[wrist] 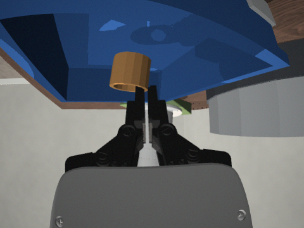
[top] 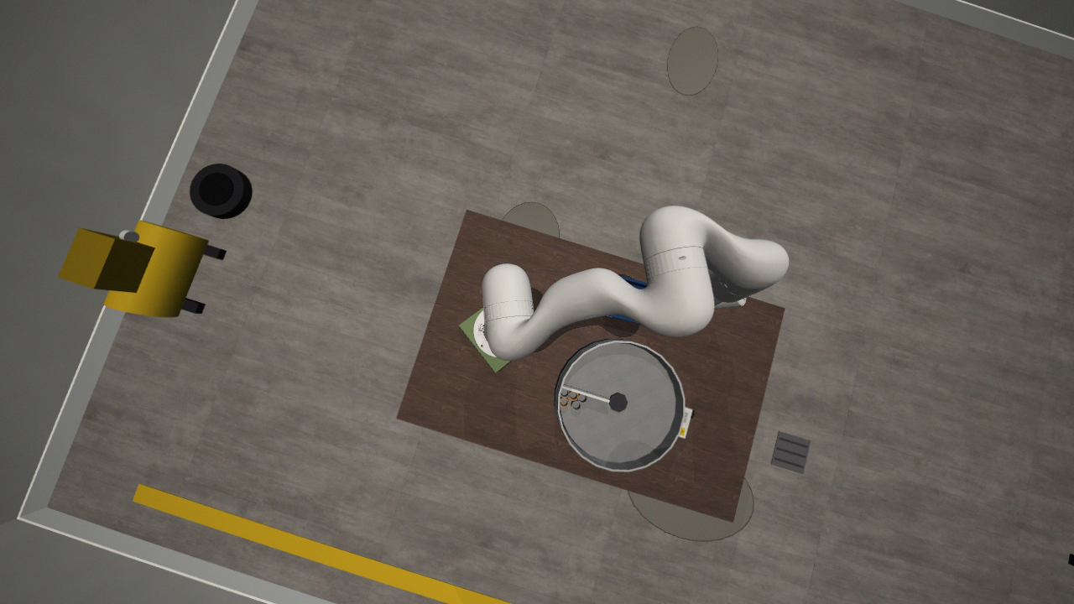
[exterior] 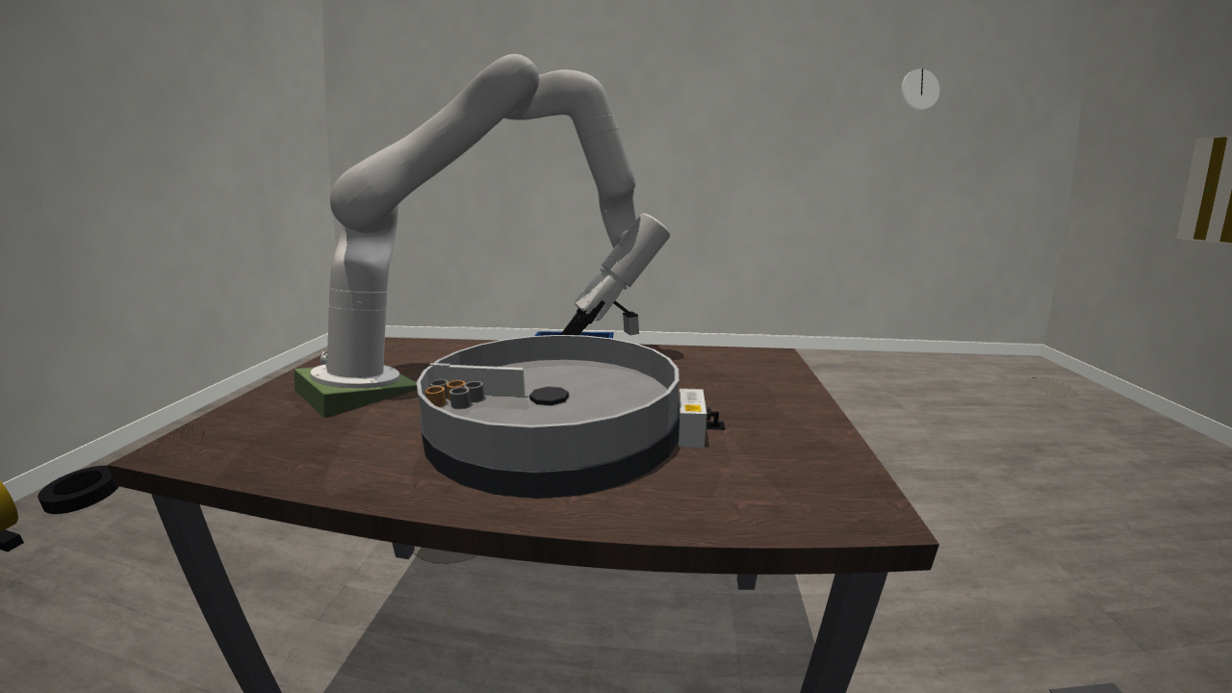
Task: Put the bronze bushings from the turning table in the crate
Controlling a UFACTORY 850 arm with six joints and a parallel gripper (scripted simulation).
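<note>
The blue crate lies 5 cm below my hand and 1 cm to the left of it. The rest, counted from my hand: grey turning table 34 cm to the right, 4 cm behind, 2 cm below.
</note>
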